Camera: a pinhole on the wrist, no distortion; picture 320 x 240 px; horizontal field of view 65.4 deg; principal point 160.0 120.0 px. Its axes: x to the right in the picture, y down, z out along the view. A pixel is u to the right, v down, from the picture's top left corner.
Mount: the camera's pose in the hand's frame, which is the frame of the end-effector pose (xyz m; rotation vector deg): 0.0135 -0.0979 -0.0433 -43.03 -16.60 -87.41
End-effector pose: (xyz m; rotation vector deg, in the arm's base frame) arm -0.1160 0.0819 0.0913 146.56 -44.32 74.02
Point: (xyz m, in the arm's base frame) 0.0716 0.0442 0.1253
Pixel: 282 215
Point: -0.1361 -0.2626 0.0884
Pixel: 24 125
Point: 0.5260 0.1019 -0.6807
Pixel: outside the picture
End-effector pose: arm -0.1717 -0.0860 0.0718 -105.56 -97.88 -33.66
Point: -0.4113 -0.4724 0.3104
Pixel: behind the camera
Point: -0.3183 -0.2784 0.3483
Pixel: behind the camera
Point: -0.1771 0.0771 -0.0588
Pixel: 234 67
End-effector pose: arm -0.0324 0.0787 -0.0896 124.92 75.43 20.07
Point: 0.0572 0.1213 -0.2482
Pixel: 263 138
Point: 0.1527 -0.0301 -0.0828
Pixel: 56 37
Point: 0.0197 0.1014 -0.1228
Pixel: 108 113
